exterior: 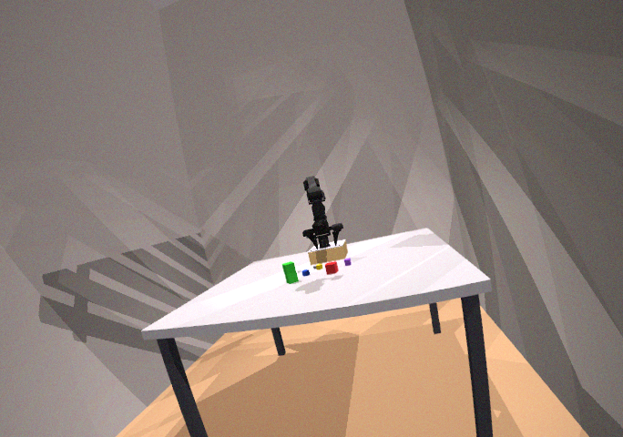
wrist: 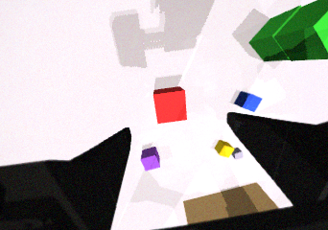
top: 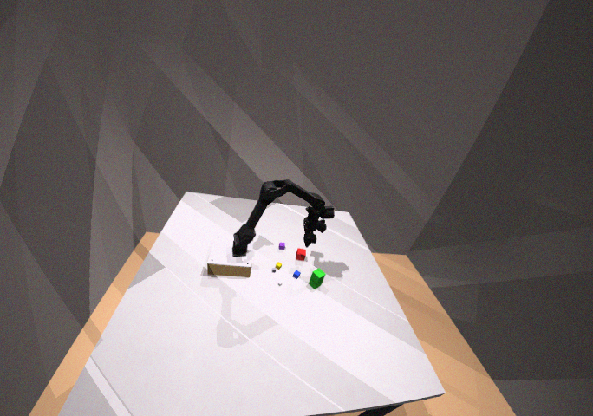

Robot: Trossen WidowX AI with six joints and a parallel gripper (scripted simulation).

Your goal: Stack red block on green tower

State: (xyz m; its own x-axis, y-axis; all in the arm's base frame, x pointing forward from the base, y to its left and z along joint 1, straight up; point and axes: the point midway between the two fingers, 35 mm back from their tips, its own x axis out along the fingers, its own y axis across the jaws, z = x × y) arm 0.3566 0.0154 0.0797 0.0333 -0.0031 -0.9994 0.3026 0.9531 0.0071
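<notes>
My gripper tip is now 100 mm above the red block and 10 mm past it. From my gripper tip the other things lie so: purple block (110 mm below, 100 mm behind, 90 mm to the left); then yellow block (150 mm behind, 110 mm below, 60 mm to the right); then blue block (130 mm to the right, 110 mm below, 70 mm behind).
</notes>
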